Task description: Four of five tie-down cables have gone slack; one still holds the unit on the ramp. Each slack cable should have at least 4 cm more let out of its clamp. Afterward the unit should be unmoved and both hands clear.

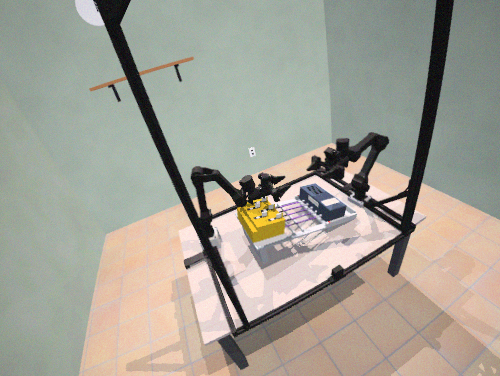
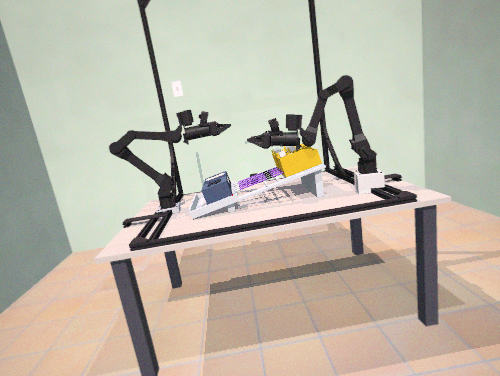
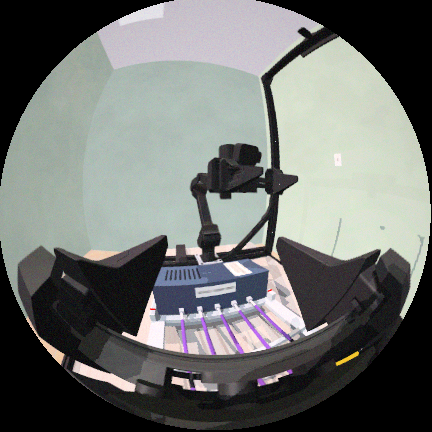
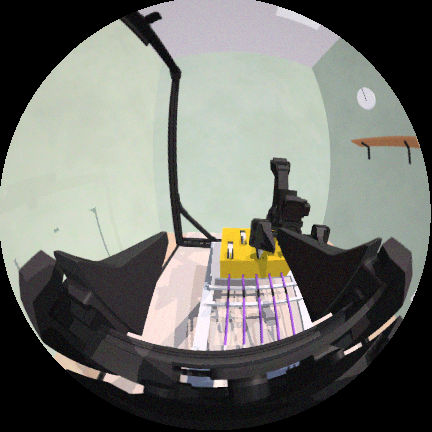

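Note:
The dark blue unit sits at the low end of the white ramp. Several purple cables run from it up to the yellow clamp block, which has white levers on top. Which cables are slack cannot be told. My left gripper is open and empty, above the ramp near the yellow block. My right gripper is open and empty, raised above the unit's level.
The ramp stands on the pale table. A black frame runs around the table, with tall posts rising from it. The two grippers face each other across the ramp.

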